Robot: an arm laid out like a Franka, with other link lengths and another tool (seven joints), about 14 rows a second.
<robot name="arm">
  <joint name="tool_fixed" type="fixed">
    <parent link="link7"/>
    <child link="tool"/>
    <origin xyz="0.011 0.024 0.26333" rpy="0 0.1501 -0.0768"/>
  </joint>
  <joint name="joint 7" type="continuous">
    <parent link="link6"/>
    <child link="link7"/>
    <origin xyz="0 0.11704 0" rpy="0 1.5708 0"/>
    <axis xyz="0 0 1"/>
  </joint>
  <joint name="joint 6" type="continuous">
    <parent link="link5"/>
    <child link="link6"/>
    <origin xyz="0 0 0" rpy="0 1.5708 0"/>
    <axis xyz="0 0 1"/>
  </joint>
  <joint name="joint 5" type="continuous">
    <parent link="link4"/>
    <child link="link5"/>
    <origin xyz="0.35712 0.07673 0" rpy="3.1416 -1.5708 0"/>
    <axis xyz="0 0 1"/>
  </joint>
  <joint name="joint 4" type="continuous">
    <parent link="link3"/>
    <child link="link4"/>
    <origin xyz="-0.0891 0 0" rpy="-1.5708 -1.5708 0"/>
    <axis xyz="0 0 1"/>
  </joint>
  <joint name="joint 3" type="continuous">
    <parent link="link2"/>
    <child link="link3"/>
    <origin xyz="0 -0.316 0" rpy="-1.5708 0 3.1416"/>
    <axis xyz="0 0 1"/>
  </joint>
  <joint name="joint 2" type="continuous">
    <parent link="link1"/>
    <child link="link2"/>
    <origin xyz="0 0 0" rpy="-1.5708 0 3.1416"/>
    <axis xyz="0 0 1"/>
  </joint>
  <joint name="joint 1" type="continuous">
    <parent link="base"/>
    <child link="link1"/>
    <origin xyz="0 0 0.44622" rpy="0 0 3.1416"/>
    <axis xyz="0 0 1"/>
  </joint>
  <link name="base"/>
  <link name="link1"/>
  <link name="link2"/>
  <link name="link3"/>
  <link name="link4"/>
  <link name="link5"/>
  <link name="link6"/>
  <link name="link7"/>
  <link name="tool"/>
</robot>
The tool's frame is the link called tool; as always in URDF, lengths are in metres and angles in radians. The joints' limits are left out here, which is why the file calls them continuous.
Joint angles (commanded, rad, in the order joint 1, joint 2, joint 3, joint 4, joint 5, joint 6, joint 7), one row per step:
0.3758, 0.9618, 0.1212, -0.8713, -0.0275, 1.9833, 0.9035
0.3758, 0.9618, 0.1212, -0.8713, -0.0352, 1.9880, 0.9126
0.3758, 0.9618, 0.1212, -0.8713, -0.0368, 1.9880, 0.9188
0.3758, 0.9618, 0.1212, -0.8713, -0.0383, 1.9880, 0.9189
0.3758, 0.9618, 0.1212, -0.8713, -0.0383, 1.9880, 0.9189
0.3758, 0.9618, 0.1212, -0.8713, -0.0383, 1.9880, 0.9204
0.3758, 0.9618, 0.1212, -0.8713, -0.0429, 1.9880, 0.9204
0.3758, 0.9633, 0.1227, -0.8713, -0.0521, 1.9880, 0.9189
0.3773, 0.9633, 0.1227, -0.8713, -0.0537, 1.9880, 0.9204
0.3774, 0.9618, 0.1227, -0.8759, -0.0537, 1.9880, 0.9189
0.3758, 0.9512, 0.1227, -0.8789, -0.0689, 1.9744, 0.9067
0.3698, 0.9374, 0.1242, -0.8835, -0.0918, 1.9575, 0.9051
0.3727, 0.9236, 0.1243, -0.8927, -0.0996, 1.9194, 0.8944
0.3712, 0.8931, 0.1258, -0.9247, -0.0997, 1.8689, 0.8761
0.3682, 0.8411, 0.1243, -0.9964, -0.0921, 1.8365, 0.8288
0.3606, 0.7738, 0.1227, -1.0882, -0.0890, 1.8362, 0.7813
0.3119, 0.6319, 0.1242, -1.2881, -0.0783, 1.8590, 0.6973
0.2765, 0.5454, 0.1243, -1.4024, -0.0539, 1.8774, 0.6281
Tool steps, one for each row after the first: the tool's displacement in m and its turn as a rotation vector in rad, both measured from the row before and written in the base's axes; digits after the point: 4 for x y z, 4 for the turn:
0.0017, -0.0011, 0.0008, -0.0036, -0.0064, -0.0073
0.0001, -0.0004, 0.0000, -0.0007, 0.0001, -0.0057
0.0001, -0.0002, 0.0000, -0.0013, -0.0006, 0.0003
0.0000, 0.0000, 0.0000, 0.0000, 0.0000, 0.0000
0.0000, 0.0000, 0.0000, 0.0002, 0.0002, -0.0015
0.0004, -0.0008, 0.0000, -0.0040, -0.0020, 0.0012
0.0002, -0.0007, -0.0012, -0.0075, -0.0024, 0.0047
-0.0004, 0.0009, 0.0000, -0.0012, -0.0005, 0.0004
-0.0010, -0.0001, -0.0012, -0.0016, 0.0026, 0.0020
-0.0004, -0.0044, 0.0051, -0.0180, -0.0030, 0.0152
0.0008, -0.0089, 0.0065, -0.0234, -0.0034, 0.0030
-0.0092, -0.0028, 0.0002, -0.0240, 0.0253, 0.0166
-0.0155, -0.0062, 0.0004, -0.0261, 0.0449, 0.0209
-0.0194, -0.0070, 0.0005, -0.0229, 0.0468, 0.0483
-0.0147, -0.0091, 0.0071, -0.0139, 0.0208, 0.0461
-0.0237, -0.0390, 0.0128, -0.0133, 0.0329, 0.0490
-0.0147, -0.0237, 0.0101, 0.0134, 0.0162, 0.0329

